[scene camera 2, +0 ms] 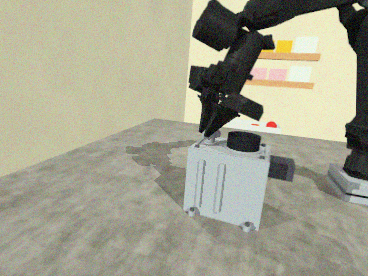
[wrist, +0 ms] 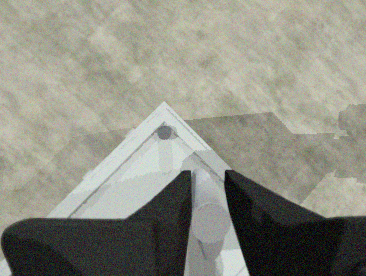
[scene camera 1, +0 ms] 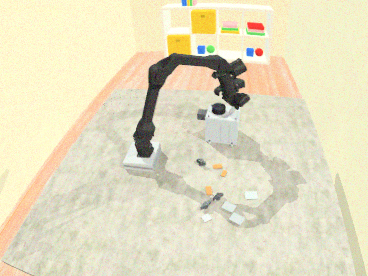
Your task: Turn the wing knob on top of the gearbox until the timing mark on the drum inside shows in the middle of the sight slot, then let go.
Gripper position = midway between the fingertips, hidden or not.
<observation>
In view: the gripper (scene camera 2: 203, 134) and a gearbox (wrist: 163, 145).
The gripper also shows in the wrist view (wrist: 207, 178).
</observation>
